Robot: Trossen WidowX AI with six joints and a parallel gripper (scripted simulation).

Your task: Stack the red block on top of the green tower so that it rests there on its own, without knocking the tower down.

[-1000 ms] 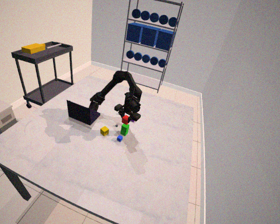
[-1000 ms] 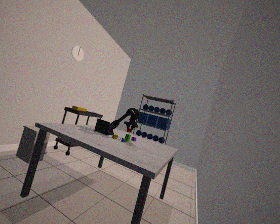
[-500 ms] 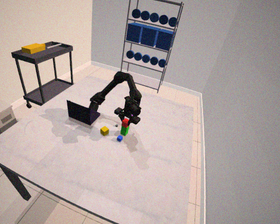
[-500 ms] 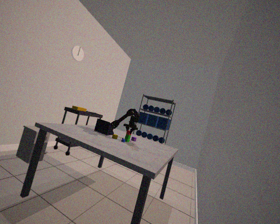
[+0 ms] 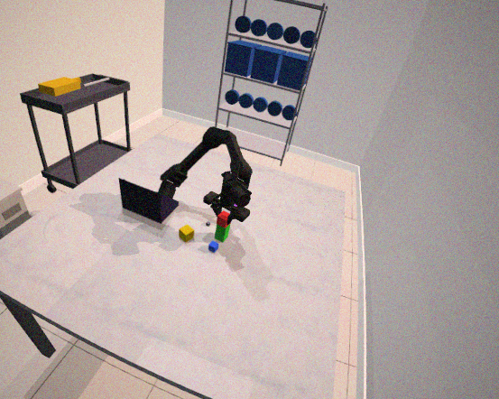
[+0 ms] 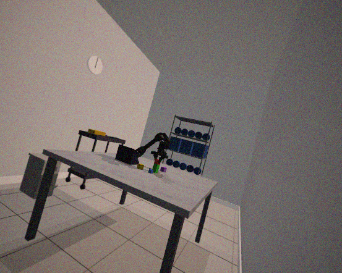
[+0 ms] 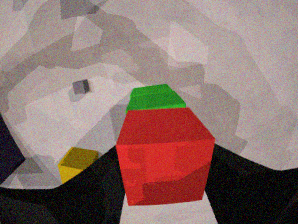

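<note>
Now: gripper tip 1 cm below the red block. From my gripper tip the other things lie so: purple block: 1 cm behind, 19 cm to the left, 7 cm below; then small blue block: 8 cm to the right, 8 cm below; then yellow block: 13 cm behind, 7 cm to the right, 7 cm below.
</note>
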